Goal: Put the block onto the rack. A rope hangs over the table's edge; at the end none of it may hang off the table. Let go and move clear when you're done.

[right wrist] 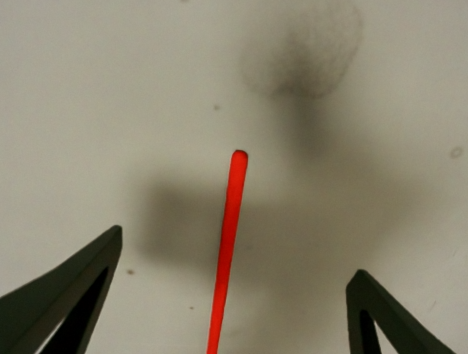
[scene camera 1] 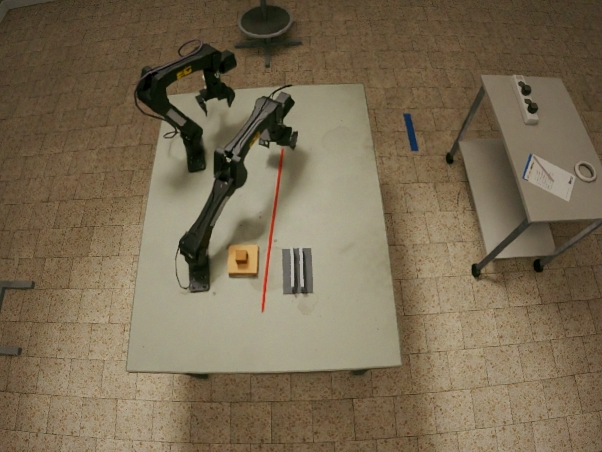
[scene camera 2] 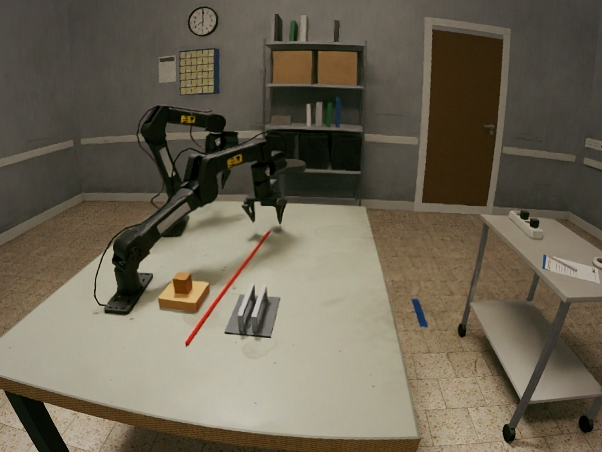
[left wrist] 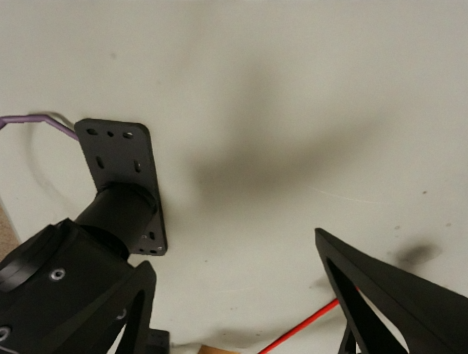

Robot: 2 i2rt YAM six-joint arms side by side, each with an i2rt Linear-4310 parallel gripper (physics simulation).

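Seen in the pictures: left gripper, between the fingertips: (scene camera 1: 217, 111) (left wrist: 231, 252); right gripper, between the fingertips: (right wrist: 240, 258) (scene camera 1: 281, 147) (scene camera 2: 266, 222); left arm's base, origin of its link: (scene camera 1: 195, 151) (scene camera 2: 176, 226) (left wrist: 132, 198); right arm's base, origin of its link: (scene camera 1: 199, 263) (scene camera 2: 130, 293) (left wrist: 155, 345).
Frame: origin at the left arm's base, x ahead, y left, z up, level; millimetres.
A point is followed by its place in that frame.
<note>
The block, a light wooden square with a small brown cube on top (scene camera 1: 250, 270) @[x 141, y -563, z 25 mm] (scene camera 2: 192, 301) @[x 151, y -568, z 25 mm], sits on the table beside the right arm's base. The rack (scene camera 1: 307, 272) @[x 326, y -606, z 4 mm] (scene camera 2: 270, 320) @[x 331, y -620, z 4 mm], a grey plate with two upright white fins, stands to its right in both scene views. The red rope (scene camera 1: 273, 215) @[x 256, y -369, z 7 mm] (scene camera 2: 227, 287) @[x 227, y -470, z 6 mm] (left wrist: 300, 326) @[x 281, y -283, z 6 mm] (right wrist: 227, 240) @[x 331, y -135, z 8 mm] lies nearly straight on the table between them, both ends on the top. My right gripper (scene camera 1: 279, 146) @[x 341, y -110, z 47 mm] (scene camera 2: 266, 221) @[x 341, y -110, z 47 mm] (right wrist: 240, 258) @[x 341, y -110, z 47 mm] is open above the rope's far end, not touching it. My left gripper (scene camera 1: 216, 106) @[x 129, y 76, z 120 mm] (left wrist: 231, 252) @[x 129, y 76, z 120 mm] is open and empty, high near the table's far left corner.
The table (scene camera 1: 330, 340) @[x 346, y -846, z 0 mm] (scene camera 2: 320, 395) @[x 406, y -857, z 0 mm] carries both arm bases along its left side. A wheeled cart (scene camera 1: 510, 200) (scene camera 2: 555, 290) stands off to the right. A round stool (scene camera 1: 265, 22) is beyond the far edge. Shelves (scene camera 2: 315, 128) stand behind the table.
</note>
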